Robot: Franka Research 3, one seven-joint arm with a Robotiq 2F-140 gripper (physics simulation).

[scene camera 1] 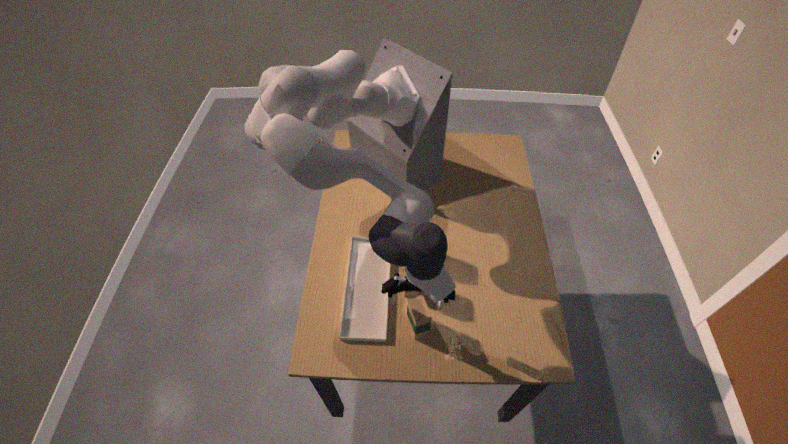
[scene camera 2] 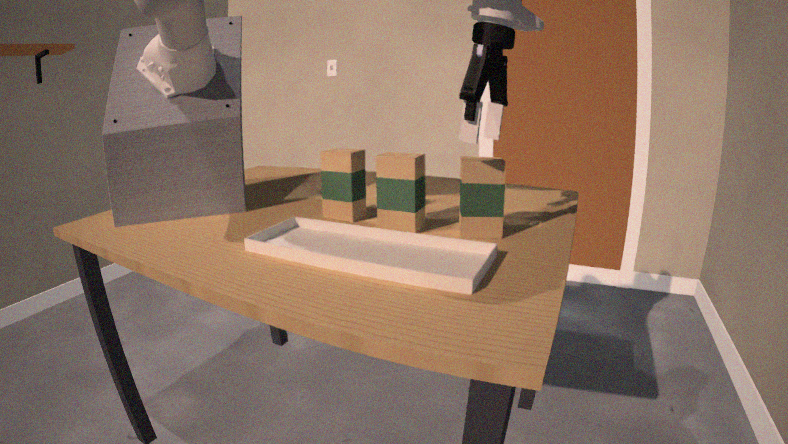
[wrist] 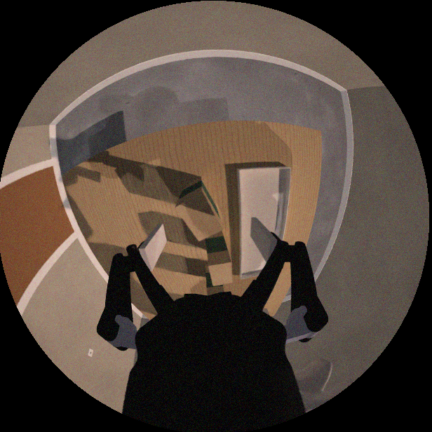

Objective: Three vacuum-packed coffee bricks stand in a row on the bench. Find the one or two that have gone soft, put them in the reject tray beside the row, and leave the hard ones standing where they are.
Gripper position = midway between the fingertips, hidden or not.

In view: my gripper (scene camera 2: 480, 140) and a white reject tray (scene camera 2: 451, 264).
The white reject tray shows as well in scene camera 1 (scene camera 1: 365, 309) and in the wrist view (wrist: 263, 192). My gripper also shows in the wrist view (wrist: 207, 229).
